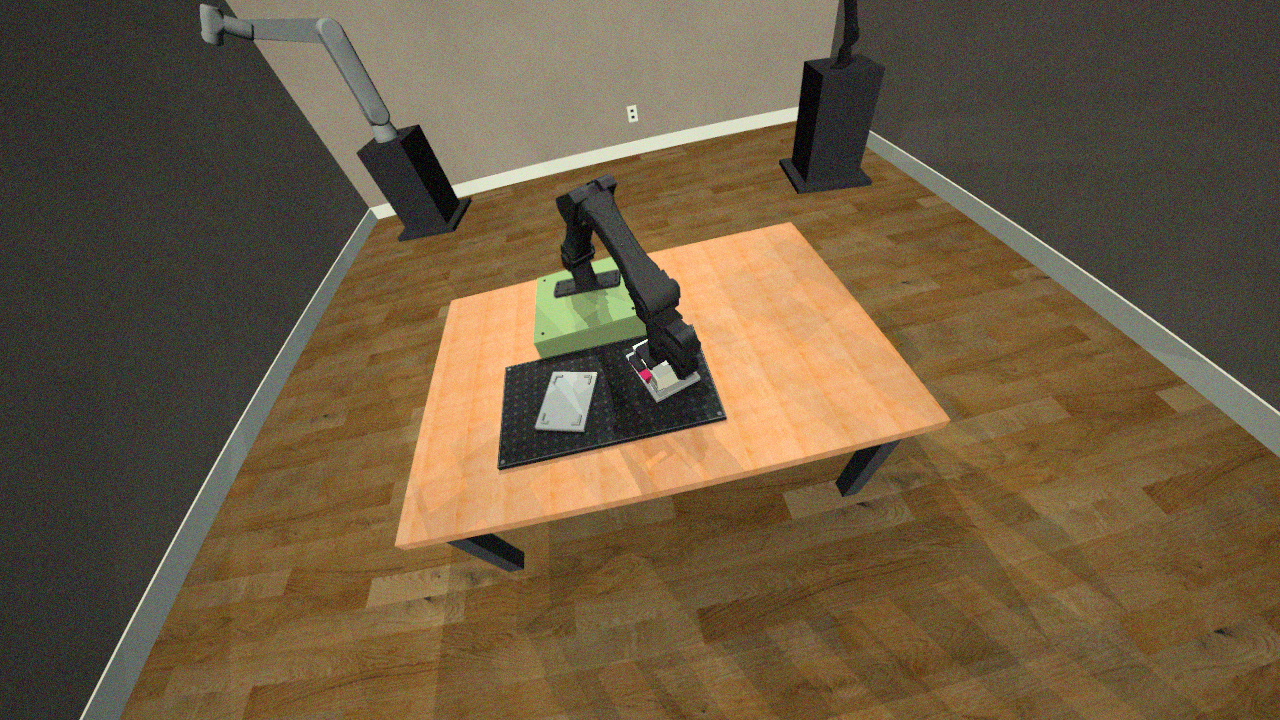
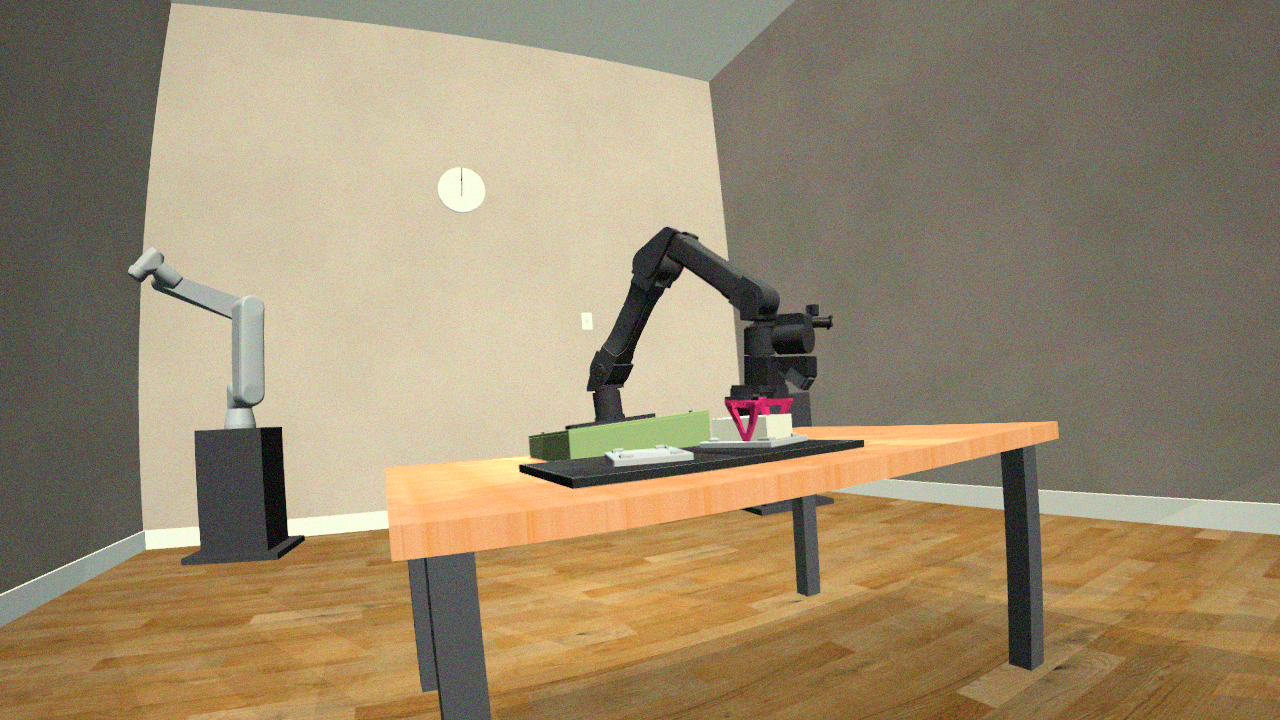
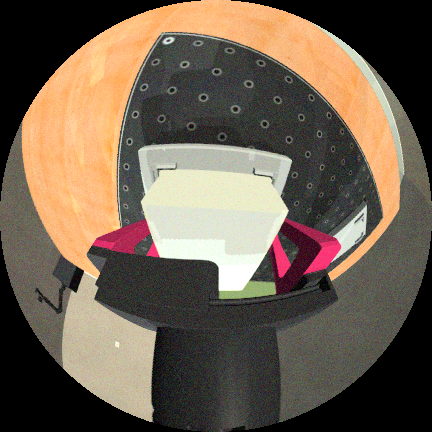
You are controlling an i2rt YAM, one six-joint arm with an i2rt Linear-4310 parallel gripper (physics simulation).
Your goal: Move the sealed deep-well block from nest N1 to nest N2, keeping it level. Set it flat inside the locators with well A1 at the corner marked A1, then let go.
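Places are measured from the arm's base along level axes (x back, y up, z left), in millimetres.
Pixels of known places: gripper, fingertip midpoint: [image 1: 663,371] [image 3: 216,215]; arm's base, link origin: [image 1: 587,284].
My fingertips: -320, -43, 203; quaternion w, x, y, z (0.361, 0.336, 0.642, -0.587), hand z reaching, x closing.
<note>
For each thing: its top centre in the pictures, then the offset to it from my fingertips, as dx, dy, dz.
- deep-well block, top centre: [image 3: 210,266] [image 2: 750,416] [image 1: 659,355] +19, +42, -5
- light grey plate, top centre: [image 3: 209,234] [image 2: 752,435] [image 1: 661,364] +19, +6, -4
- Nest N2, top centre: [image 2: 645,449] [image 3: 339,249] [image 1: 566,397] -51, +6, -238
The deep-well block [image 1: 665,377] [image 2: 777,425] [image 3: 215,227], cream and white, sits level in nest N1, a light grey plate [image 1: 679,388] [image 2: 793,440] [image 3: 220,157] with corner locators. My gripper [image 1: 664,369] [image 2: 760,428] [image 3: 216,215] is open and points down over the block. Its pink fingers stand on either side of the block, low beside its walls; the gripper body hides part of the block's top. Whether the fingers touch the block cannot be told. Nest N2 [image 1: 565,402] [image 2: 648,456] [image 3: 351,233] is a bare pale plate with corner locators. The A1 marks cannot be read.
Both nests stand on a black perforated board [image 1: 521,447] [image 2: 581,480] [image 3: 175,107] on the wooden table [image 1: 787,358] [image 2: 501,519] [image 3: 70,150]. A green base block [image 1: 586,337] [image 2: 640,436] under the arm borders the board. Two other arms on dark pedestals [image 1: 413,183] [image 2: 237,492] stand away from the table.
</note>
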